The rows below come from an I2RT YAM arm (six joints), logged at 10 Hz.
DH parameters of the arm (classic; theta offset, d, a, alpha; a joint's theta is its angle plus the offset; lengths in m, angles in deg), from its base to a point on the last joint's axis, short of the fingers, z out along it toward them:
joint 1: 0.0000 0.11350 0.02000 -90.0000
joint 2: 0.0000 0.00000 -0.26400 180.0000
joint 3: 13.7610 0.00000 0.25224 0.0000
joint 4: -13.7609 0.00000 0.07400 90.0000
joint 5: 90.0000 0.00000 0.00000 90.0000
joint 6: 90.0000 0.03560 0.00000 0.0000
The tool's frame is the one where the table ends.
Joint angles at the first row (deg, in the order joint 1, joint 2, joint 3, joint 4, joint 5, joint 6):
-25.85 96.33 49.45 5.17 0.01 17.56
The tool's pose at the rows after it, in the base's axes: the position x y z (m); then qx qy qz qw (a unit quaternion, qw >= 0):
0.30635, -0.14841, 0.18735, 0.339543, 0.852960, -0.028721, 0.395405
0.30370, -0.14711, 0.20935, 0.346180, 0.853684, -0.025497, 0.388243
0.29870, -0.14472, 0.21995, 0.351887, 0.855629, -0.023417, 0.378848
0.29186, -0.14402, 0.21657, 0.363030, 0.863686, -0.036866, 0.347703
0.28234, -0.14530, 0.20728, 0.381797, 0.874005, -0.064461, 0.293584
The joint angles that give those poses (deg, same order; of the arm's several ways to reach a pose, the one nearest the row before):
-25.85 93.45 52.69 -2.52 0.01 17.56
-25.85 90.85 55.77 -9.13 -0.01 18.30
-25.85 89.03 56.90 -13.25 0.03 18.85
-26.06 88.66 56.88 -17.32 1.82 18.85
-26.63 89.17 56.88 -23.09 5.34 18.89

